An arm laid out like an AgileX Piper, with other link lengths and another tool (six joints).
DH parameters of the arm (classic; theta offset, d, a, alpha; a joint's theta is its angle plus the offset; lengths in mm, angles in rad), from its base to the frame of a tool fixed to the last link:
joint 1: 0 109.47 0 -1.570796
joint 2: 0.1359 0 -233.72 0
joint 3: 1.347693 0 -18.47 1.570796
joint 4: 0 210.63 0 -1.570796
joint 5: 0 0 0 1.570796
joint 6: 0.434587 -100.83 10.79 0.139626
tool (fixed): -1.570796 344.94 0 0
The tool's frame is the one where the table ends.
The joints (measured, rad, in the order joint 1, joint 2, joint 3, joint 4, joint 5, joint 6), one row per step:
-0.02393, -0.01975, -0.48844, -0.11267, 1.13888, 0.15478
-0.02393, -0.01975, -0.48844, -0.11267, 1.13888, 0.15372
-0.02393, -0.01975, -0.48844, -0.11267, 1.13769, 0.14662
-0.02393, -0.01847, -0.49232, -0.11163, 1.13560, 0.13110
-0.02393, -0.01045, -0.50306, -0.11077, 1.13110, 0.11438
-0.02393, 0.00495, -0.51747, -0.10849, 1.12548, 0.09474
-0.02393, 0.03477, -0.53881, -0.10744, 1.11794, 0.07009
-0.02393, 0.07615, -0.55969, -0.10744, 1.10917, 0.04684
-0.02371, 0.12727, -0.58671, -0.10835, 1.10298, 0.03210
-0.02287, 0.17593, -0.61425, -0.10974, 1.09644, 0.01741
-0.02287, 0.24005, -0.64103, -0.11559, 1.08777, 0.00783
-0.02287, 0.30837, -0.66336, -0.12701, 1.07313, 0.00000
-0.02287, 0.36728, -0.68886, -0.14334, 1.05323, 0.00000
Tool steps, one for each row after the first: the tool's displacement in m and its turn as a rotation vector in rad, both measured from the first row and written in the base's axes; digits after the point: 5 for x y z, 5 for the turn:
0.00002, -0.00004, 0.00003, -0.00090, 0.00013, 0.00054
0.00030, -0.00027, 0.00049, -0.00704, -0.00018, 0.00429
0.00097, -0.00055, 0.00254, -0.01965, -0.00298, 0.01296
0.00221, -0.00090, 0.00672, -0.03371, -0.00816, 0.02226
0.00391, -0.00101, 0.01156, -0.04912, -0.01047, 0.03389
0.00645, -0.00154, 0.01769, -0.06972, -0.00658, 0.04763
0.00969, -0.00225, 0.02241, -0.08947, 0.00796, 0.06069
0.01319, -0.00289, 0.02719, -0.10211, 0.02768, 0.06943
0.01713, -0.00355, 0.03239, -0.11522, 0.04406, 0.07860
0.02223, -0.00515, 0.03545, -0.12698, 0.07432, 0.08331
0.02860, -0.00787, 0.03727, -0.14228, 0.10759, 0.08572
0.03577, -0.01135, 0.04211, -0.15710, 0.12261, 0.08162

